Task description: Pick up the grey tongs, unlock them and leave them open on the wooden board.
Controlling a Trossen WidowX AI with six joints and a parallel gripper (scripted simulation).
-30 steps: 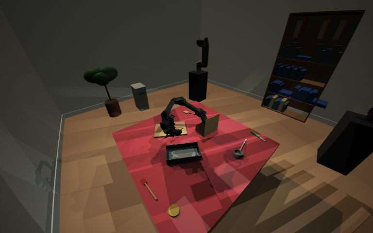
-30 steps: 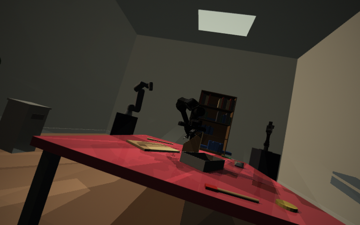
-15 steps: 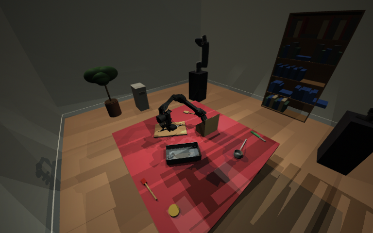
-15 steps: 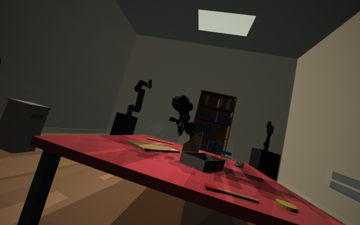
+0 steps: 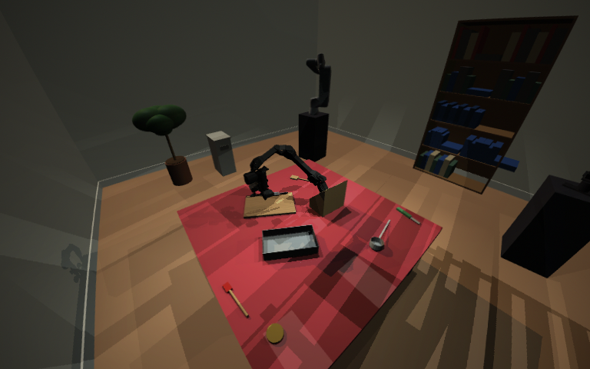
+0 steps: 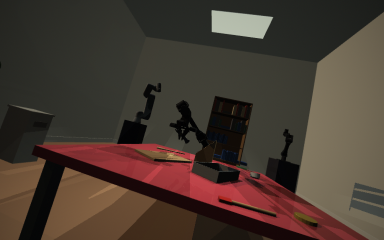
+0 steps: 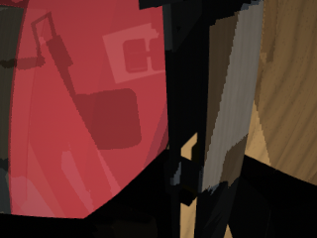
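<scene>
The wooden board is 10 cm behind my gripper tip, 9 cm to the right of it and 15 cm below it. Also, from my gripper tip: red-headed spatula (46 cm ahead, 30 cm to the left, 15 cm below); then roasting tin (6 cm ahead, 28 cm to the left, 13 cm below).
</scene>
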